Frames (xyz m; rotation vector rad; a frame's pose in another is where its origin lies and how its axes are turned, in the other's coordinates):
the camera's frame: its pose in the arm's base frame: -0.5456 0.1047 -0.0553 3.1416 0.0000 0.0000
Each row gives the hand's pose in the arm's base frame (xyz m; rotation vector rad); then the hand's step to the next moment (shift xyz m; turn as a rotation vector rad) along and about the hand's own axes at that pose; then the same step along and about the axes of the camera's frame.
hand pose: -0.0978 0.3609 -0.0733 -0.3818 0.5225 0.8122
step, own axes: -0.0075 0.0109 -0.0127 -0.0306 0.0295 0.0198
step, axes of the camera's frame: -0.0164 0.0040 0.0073 -0.0344 -0.0109 -0.0300
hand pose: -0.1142 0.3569 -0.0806 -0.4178 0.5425 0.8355
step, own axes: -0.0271 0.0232 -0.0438 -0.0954 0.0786 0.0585
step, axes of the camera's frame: -0.0456 0.0256 0.0213 -0.0975 -0.0242 -0.0928
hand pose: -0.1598 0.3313 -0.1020 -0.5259 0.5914 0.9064
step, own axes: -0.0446 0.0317 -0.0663 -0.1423 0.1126 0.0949
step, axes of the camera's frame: -0.0646 0.0517 0.0235 -0.1397 -0.0387 -0.1447
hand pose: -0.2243 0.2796 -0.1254 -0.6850 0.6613 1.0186
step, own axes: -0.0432 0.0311 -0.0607 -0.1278 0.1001 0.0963
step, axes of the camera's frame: -0.0549 0.0582 0.0106 -0.1226 -0.0429 -0.1369
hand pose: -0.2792 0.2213 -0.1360 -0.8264 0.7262 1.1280
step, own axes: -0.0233 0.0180 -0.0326 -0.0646 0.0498 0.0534
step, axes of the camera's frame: -0.0263 0.0352 0.0006 -0.0608 -0.0255 -0.0718
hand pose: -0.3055 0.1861 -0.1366 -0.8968 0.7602 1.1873
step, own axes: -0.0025 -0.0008 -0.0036 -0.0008 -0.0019 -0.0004
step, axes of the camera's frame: 0.0001 0.0044 -0.0007 0.0017 0.0009 -0.0009
